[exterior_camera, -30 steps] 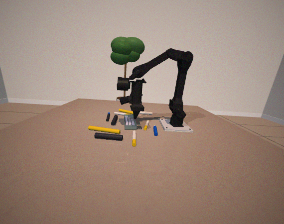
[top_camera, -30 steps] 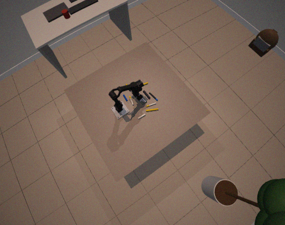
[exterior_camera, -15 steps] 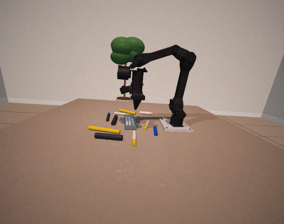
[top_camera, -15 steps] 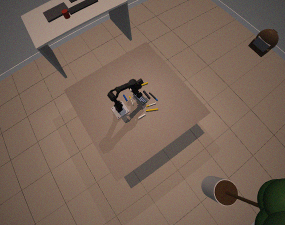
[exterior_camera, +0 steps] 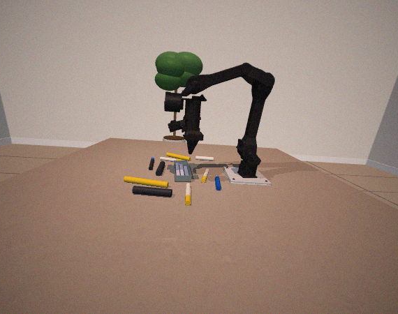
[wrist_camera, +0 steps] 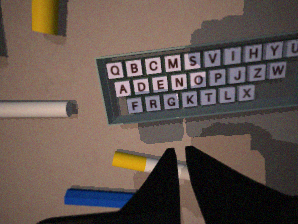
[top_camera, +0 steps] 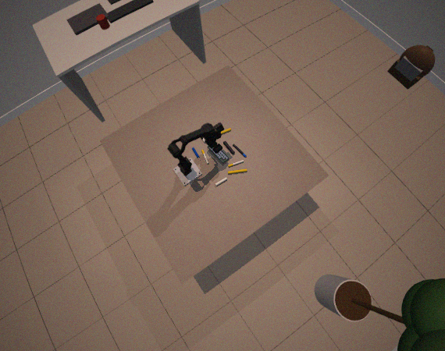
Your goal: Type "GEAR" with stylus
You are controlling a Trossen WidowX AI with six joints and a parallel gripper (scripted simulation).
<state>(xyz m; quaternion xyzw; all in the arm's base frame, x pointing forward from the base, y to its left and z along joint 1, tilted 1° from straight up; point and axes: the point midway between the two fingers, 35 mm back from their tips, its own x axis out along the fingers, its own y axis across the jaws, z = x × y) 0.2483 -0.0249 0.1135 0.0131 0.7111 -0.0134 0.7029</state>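
My gripper tip is now 11 cm past the blue stylus, 5 cm to the right of it and 9 cm above it. The rest, counted from my gripper tip: yellow rod (16 cm ahead, 7 cm to the left, 9 cm below); then stylus tip (11 cm behind, 2 cm to the left, 9 cm below).
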